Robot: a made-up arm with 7 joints. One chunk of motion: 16 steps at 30 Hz.
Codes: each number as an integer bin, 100 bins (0 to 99) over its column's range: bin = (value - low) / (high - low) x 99, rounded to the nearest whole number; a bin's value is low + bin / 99 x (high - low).
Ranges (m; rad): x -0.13..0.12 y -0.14..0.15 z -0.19..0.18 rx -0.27..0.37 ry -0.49..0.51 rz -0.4..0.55
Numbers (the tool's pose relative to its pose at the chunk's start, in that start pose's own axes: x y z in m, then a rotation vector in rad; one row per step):
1: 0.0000 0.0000 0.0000 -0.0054 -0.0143 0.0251
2: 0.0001 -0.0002 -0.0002 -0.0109 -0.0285 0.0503
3: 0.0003 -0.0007 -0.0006 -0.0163 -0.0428 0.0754
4: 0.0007 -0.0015 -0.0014 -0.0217 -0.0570 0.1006
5: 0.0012 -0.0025 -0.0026 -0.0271 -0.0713 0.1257
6: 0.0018 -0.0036 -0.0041 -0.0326 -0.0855 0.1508
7: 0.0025 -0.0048 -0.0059 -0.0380 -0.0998 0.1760
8: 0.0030 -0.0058 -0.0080 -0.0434 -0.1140 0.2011
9: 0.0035 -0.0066 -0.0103 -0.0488 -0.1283 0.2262
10: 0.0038 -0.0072 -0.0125 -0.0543 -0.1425 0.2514
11: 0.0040 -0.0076 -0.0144 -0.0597 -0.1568 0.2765
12: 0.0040 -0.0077 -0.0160 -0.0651 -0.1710 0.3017
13: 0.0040 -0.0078 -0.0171 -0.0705 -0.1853 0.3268
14: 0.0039 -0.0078 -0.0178 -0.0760 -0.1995 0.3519
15: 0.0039 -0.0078 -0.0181 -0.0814 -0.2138 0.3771
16: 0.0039 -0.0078 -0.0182 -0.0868 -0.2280 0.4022
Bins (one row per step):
1: 51 48 51 41 47 44
2: 52 48 51 40 46 47
3: 52 48 51 39 44 50
4: 52 47 50 38 43 52
5: 52 47 50 38 41 55
6: 52 47 50 37 40 57
7: 52 46 49 36 39 60
8: 53 46 49 35 37 63
9: 53 46 48 34 36 65
10: 53 45 47 33 34 68
11: 53 45 47 33 33 70
12: 53 45 47 32 32 73
13: 53 45 46 31 30 76
14: 53 45 46 30 29 78
15: 53 45 46 29 27 81
16: 53 45 46 28 26 84

